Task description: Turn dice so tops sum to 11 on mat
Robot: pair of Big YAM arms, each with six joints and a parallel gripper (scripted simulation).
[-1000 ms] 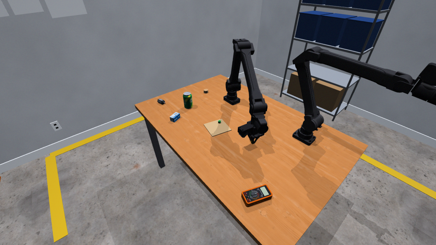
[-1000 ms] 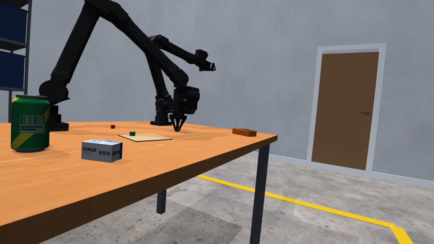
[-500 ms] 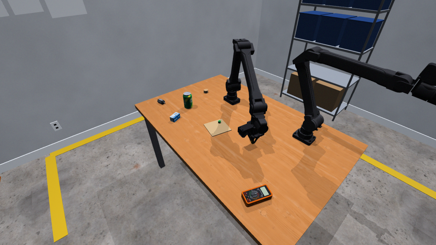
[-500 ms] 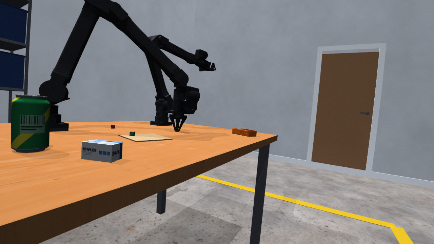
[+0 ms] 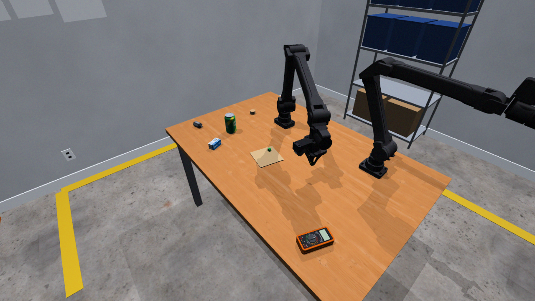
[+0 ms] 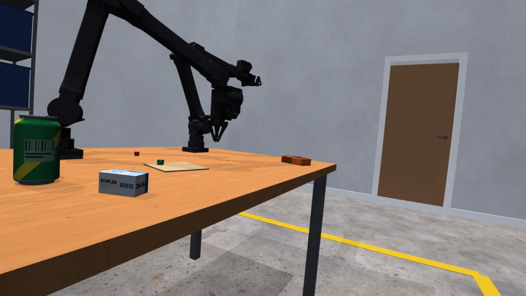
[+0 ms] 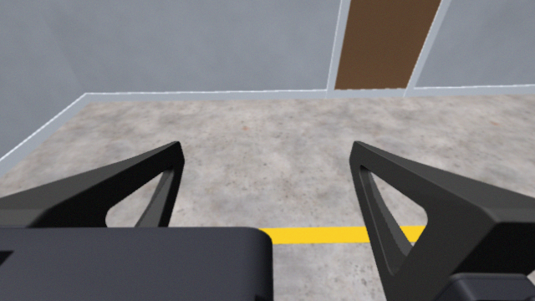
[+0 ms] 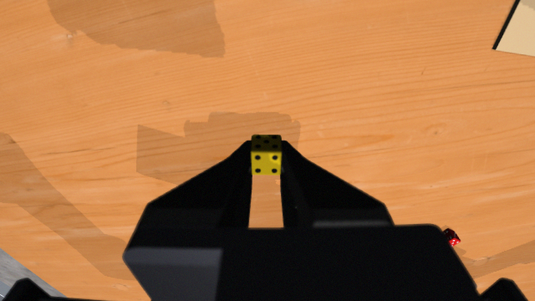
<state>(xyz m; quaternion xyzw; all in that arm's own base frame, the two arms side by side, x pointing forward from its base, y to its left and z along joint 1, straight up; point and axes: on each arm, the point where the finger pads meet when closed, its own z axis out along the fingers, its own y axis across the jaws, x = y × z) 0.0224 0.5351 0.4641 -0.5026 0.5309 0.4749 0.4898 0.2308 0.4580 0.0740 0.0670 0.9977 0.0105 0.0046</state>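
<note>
Now: the tan mat 50 mm ahead of my right hand, 260 mm to the right of it and 80 mm below it. The rest, counted from my right hand: yellow die (right at my right hand); then red die (230 mm behind, 190 mm to the right, 80 mm below); then green die (10 mm ahead, 280 mm to the right, 70 mm below).
</note>
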